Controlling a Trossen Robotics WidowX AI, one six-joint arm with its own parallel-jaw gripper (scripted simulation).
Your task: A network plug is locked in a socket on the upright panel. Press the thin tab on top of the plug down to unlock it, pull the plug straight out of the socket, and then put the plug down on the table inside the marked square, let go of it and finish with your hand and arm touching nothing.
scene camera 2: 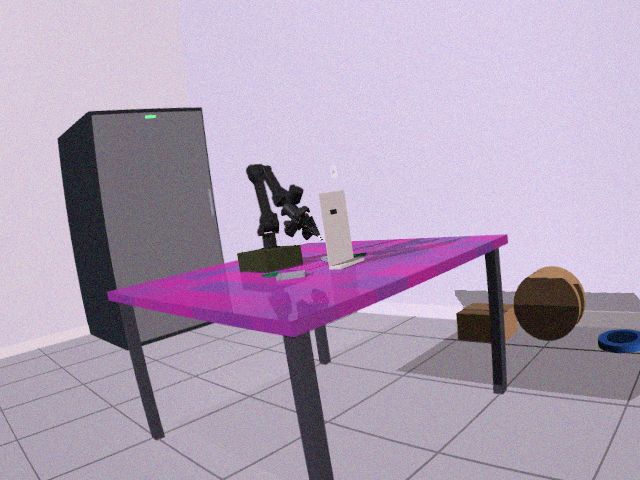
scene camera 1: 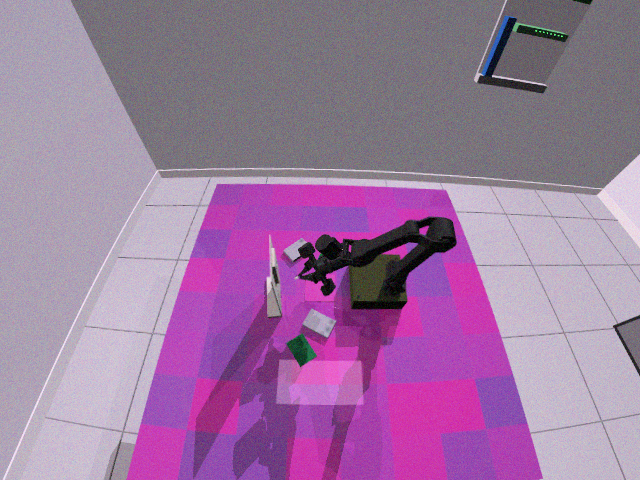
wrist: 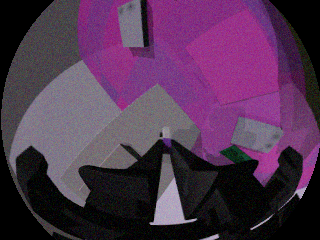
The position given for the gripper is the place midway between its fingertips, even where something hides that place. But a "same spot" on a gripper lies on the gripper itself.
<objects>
The gripper shows in scene camera 2, in scene camera 1 (299, 276) and in the wrist view. One and the same spot on an upright white panel: (wrist: 125, 139) is (scene camera 2: 330, 230). The same spot on the gripper: (wrist: 230, 193) is (scene camera 2: 304, 230).
</objects>
